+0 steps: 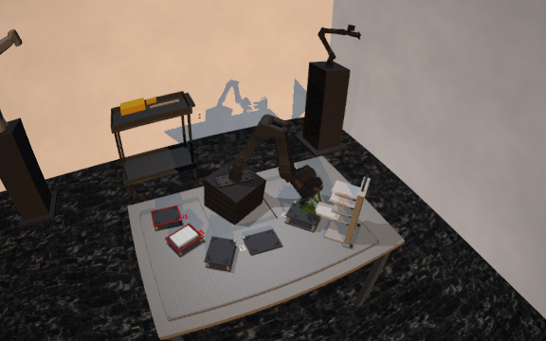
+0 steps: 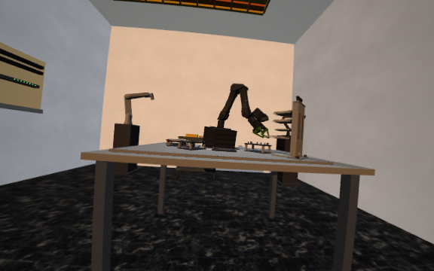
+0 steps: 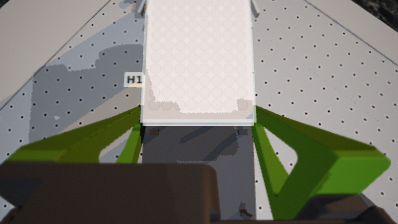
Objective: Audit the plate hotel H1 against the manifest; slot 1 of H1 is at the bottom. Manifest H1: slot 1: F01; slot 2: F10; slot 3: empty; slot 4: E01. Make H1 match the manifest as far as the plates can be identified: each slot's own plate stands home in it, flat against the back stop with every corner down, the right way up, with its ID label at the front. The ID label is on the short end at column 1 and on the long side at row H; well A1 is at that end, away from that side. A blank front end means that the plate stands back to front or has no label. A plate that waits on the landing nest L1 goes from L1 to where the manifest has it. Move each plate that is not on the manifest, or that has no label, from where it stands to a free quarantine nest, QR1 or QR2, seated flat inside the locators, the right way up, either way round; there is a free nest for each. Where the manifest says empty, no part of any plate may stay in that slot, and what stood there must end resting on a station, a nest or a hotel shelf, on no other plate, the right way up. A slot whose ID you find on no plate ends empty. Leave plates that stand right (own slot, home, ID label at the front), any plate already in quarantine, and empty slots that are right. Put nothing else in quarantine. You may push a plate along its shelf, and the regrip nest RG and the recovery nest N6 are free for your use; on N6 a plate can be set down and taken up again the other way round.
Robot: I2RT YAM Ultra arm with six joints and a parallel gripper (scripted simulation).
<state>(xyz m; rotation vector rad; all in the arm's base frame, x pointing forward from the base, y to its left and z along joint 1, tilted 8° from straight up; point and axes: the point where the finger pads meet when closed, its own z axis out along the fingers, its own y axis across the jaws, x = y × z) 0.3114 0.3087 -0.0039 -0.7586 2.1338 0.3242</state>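
The white plate is 50 mm ahead of my hand and 40 mm to the left of it. From my hand the other things lie so: A1 mark 140 mm behind, 40 mm to the right, 60 mm below; then dark regrip nest 50 mm behind, 40 mm to the right, 60 mm below; then H1 tag 120 mm to the left, 120 mm below.
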